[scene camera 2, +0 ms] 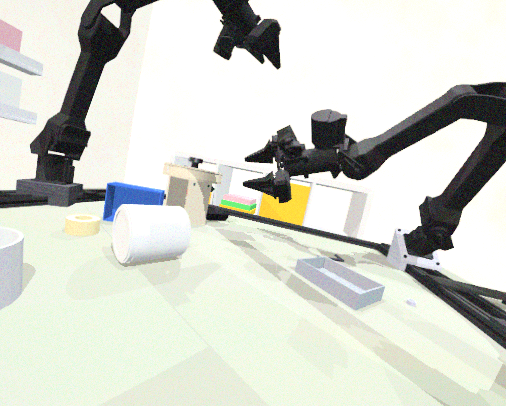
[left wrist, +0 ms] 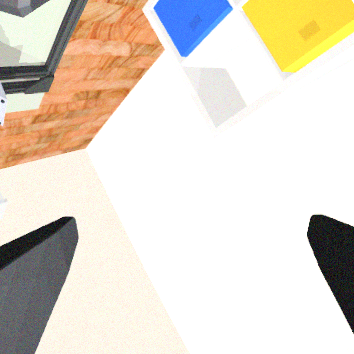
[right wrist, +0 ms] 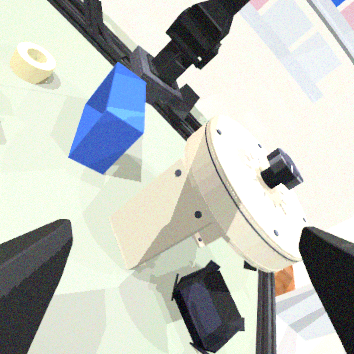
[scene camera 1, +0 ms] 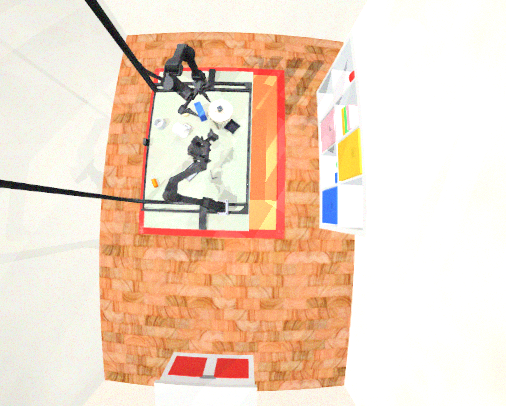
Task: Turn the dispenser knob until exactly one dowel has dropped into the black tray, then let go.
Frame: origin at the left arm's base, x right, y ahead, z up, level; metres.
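Seen in the pictures: left gripper, between the fingertips: [scene camera 2: 270, 65] [left wrist: 193, 226] [scene camera 1: 205, 109]; right gripper, between the fingertips: [scene camera 2: 243, 171] [right wrist: 188, 234] [scene camera 1: 206, 132]; left arm's base, origin of its link: [scene camera 2: 53, 181] [right wrist: 160, 71]; right arm's base, origin of its link: [scene camera 2: 417, 246] [scene camera 1: 222, 207].
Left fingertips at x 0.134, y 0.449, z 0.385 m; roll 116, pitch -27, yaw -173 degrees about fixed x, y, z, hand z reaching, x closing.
Note:
Offsets run from my left fingertips to a thing's top centre. "pt": to the spot under its first point.
The cream dispenser [scene camera 1: 227, 116] [scene camera 2: 186, 197] [right wrist: 155, 215] stands upright, with its dark knob {dx -0.119, dy -0.120, dz -0.258 m} [scene camera 1: 220, 108] [scene camera 2: 195, 161] [right wrist: 281, 169] on top of the round head. The black tray {dx -0.146, dy -0.035, dz -0.408 m} [scene camera 1: 232, 126] [scene camera 2: 217, 215] [right wrist: 226, 306] lies on the table at its foot; I see no dowel in it. My right gripper [scene camera 1: 214, 148] [scene camera 2: 244, 171] [right wrist: 188, 234] is open and empty, beside the dispenser and apart from the knob. My left gripper [scene camera 1: 203, 107] [scene camera 2: 270, 64] [left wrist: 193, 226] is open and empty, high above the table. The dispenser does not show in the left wrist view.
A blue box {dx -0.016, dy -0.250, dz -0.352 m} [scene camera 1: 200, 111] [scene camera 2: 137, 197] [right wrist: 117, 122] stands beside the dispenser. A white cylinder {pt dx +0.215, dy -0.204, dz -0.379 m} [scene camera 2: 155, 232] and a pale yellow ring {dx +0.078, dy -0.322, dz -0.407 m} [scene camera 2: 82, 227] [right wrist: 30, 72] lie nearby. A grey open box {pt dx +0.330, dy +0.083, dz -0.423 m} [scene camera 2: 367, 300] lies at the right of scene camera 2. An orange block {dx +0.527, dy -0.015, dz -0.402 m} [scene camera 1: 155, 183] lies farther off.

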